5 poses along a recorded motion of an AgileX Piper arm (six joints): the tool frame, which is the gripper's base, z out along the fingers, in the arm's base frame.
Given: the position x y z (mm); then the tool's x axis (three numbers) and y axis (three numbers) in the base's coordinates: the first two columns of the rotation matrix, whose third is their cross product.
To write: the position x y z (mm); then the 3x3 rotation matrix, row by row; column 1 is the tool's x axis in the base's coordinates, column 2 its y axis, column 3 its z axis. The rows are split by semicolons. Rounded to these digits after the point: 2 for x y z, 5 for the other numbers.
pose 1, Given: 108.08 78.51 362.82 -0.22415 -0.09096 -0.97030 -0.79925 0.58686 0.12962
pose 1, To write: 108.08 78.51 362.82; -0.22415 -0.79925 0.55764; -0.09096 0.58686 0.80457; -0.97030 0.12962 -0.20424
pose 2, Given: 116.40 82.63 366.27 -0.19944 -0.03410 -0.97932 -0.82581 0.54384 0.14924
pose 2, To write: 116.40 82.63 366.27; -0.19944 -0.82581 0.52750; -0.03410 0.54384 0.83850; -0.97932 0.14924 -0.13662
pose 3, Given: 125.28 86.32 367.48 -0.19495 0.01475 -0.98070 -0.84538 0.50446 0.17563
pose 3, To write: 125.28 86.32 367.48; -0.19495 -0.84538 0.49731; 0.01475 0.50446 0.86330; -0.98070 0.17563 -0.08588
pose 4, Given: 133.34 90.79 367.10 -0.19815 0.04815 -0.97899 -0.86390 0.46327 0.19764
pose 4, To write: 133.34 90.79 367.10; -0.19815 -0.86390 0.46305; 0.04815 0.46327 0.88491; -0.97899 0.19764 -0.05020
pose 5, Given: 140.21 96.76 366.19 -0.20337 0.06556 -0.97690 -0.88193 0.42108 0.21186
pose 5, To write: 140.21 96.76 366.19; -0.20337 -0.88193 0.42524; 0.06556 0.42108 0.90464; -0.97690 0.21186 -0.02782
